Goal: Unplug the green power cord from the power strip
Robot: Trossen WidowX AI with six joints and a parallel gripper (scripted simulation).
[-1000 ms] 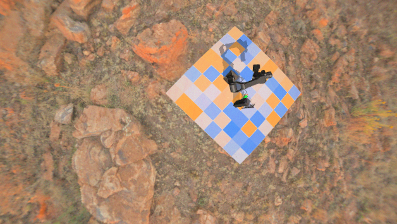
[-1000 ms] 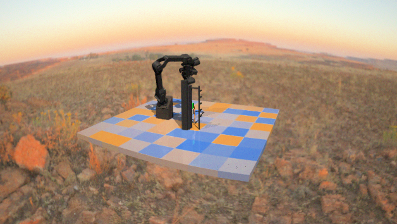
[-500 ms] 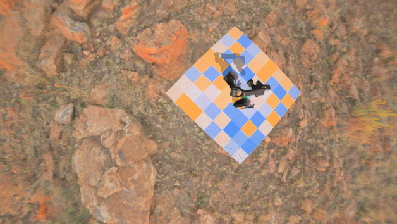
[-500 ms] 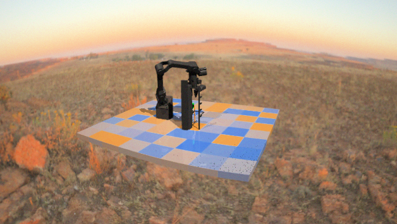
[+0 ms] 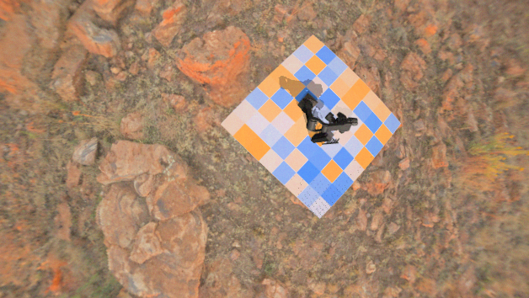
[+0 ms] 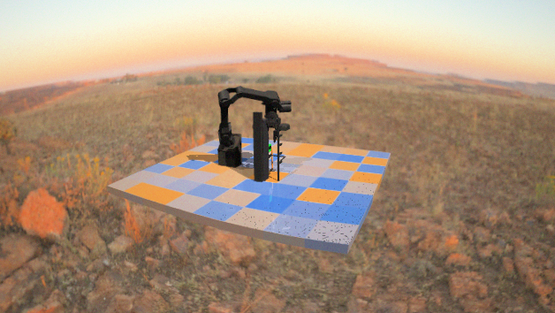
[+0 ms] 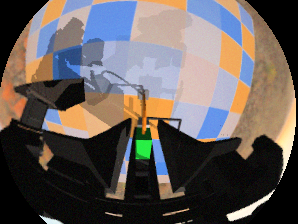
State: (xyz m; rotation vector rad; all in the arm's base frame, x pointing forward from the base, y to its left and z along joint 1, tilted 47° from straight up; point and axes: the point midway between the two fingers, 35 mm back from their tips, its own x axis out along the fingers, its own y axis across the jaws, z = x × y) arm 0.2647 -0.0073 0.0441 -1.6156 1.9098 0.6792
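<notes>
Right now my gripper tip is 70 mm to the left of the green plug and 10 mm above it.
</notes>
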